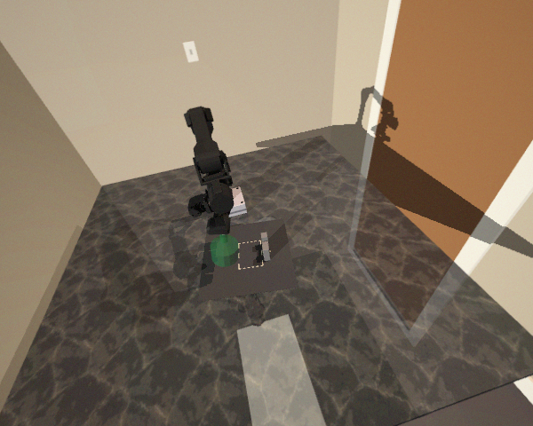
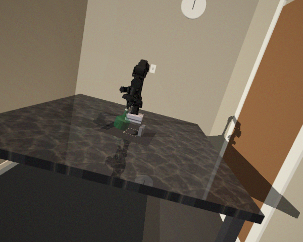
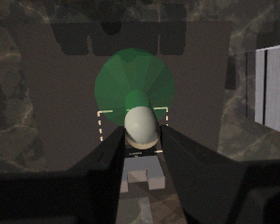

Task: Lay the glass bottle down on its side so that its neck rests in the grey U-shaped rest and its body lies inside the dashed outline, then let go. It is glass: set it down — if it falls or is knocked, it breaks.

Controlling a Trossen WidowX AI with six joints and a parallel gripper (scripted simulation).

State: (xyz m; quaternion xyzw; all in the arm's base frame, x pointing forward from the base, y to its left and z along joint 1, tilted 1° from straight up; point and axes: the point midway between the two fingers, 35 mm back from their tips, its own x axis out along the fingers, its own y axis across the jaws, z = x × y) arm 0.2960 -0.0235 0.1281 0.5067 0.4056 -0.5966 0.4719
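Now: the green glass bottle 1 cm to the right of my gripper tip and 5 cm below it. Also, from my gripper tip: dark mat 1 cm ahead, 5 cm to the left, 15 cm below.
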